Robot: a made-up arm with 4 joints. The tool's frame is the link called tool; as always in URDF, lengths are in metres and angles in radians.
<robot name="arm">
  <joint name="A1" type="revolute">
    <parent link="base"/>
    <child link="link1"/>
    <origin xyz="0 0 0.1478" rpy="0 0 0"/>
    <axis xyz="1 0 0"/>
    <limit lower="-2.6" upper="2.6" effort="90" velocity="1.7"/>
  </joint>
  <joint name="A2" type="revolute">
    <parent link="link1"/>
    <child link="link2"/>
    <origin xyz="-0.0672 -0.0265 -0.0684" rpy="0 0 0"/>
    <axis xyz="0 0 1"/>
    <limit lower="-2.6" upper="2.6" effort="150" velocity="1.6"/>
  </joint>
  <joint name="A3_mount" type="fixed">
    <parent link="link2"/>
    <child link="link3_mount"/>
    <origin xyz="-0.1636 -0.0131 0.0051" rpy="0 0 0"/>
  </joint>
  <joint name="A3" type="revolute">
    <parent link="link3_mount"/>
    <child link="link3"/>
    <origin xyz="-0.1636 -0.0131 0.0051" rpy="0 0 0"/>
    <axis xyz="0 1 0"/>
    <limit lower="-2.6" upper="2.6" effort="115" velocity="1.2"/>
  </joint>
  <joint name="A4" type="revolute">
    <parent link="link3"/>
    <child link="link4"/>
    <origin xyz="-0.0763 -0.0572 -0.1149" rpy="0 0 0"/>
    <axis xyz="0 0 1"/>
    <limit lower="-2.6" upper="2.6" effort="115" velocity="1"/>
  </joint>
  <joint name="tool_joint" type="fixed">
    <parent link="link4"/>
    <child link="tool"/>
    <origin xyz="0.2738 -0.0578 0.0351" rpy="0 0 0"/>
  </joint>
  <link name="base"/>
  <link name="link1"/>
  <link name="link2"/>
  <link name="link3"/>
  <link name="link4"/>
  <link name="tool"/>
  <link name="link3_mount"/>
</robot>
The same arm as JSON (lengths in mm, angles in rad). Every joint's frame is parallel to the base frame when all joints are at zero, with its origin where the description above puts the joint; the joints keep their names.
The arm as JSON. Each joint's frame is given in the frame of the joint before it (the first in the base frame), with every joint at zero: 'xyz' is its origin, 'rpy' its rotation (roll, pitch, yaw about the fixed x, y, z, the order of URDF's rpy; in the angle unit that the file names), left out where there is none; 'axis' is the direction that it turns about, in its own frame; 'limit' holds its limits. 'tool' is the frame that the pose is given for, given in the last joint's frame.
{"units": {"length": "mm", "angle": "rad"}, "joints": [{"name": "A1", "type": "revolute", "origin": {"xyz": [0.0, 0.0, 147.8]}, "axis": [1.0, 0.0, 0.0], "limit": {"lower": -2.6, "upper": 2.6}}, {"name": "A2", "type": "revolute", "origin": {"xyz": [-67.2, -26.5, -68.4]}, "axis": [0.0, 0.0, 1.0], "limit": {"lower": -2.6, "upper": 2.6}}, {"name": "A3", "type": "revolute", "origin": {"xyz": [-327.2, -26.2, 10.2]}, "axis": [0.0, 1.0, 0.0], "limit": {"lower": -2.6, "upper": 2.6}}, {"name": "A4", "type": "revolute", "origin": {"xyz": [-76.3, -57.2, -114.9]}, "axis": [0.0, 0.0, 1.0], "limit": {"lower": -2.6, "upper": 2.6}}], "tool": {"origin": {"xyz": [273.8, -57.8, 35.1]}}}
